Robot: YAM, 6 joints.
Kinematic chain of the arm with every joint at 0, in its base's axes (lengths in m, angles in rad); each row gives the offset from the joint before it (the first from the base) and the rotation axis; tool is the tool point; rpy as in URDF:
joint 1: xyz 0 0 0.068 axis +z
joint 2: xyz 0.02 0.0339 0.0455 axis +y
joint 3: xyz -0.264 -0.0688 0 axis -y
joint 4: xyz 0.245 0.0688 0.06 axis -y
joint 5: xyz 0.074 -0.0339 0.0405 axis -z
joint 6: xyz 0.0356 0 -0.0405 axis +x
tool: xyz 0 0 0 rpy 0 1.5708 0
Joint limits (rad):
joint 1: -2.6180..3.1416
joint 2: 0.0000..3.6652
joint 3: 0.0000..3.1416
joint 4: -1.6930..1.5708
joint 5: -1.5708..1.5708
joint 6: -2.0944..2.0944
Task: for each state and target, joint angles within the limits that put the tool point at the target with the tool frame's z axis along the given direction. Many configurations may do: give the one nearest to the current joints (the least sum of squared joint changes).
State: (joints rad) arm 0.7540 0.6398 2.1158 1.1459 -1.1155 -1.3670
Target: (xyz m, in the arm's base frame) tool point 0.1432 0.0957 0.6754 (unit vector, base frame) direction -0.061 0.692 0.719
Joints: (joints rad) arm 0.4547 1.4548 2.1576 0.5344 -0.7058 -1.3670
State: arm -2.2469 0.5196 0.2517 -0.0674 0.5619 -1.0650
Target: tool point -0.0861 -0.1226 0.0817 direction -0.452 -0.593 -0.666
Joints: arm -2.1747 1.1685 0.0018 0.4371 0.0354 -1.0650
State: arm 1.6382 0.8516 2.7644 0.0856 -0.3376 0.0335
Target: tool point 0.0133 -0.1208 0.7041 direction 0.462 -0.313 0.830
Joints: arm 1.5421 1.1348 2.4381 0.6140 0.4901 0.0335
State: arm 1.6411 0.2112 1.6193 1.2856 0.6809 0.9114
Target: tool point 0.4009 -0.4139 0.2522 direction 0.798 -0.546 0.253
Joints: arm 2.3275 0.0025 2.4531 0.4293 0.2069 0.9114
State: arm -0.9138 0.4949 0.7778 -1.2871 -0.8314 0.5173
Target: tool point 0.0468 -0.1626 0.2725 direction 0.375 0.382 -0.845
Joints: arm -1.3832 1.3114 1.0851 -1.6913 -0.4551 0.5173
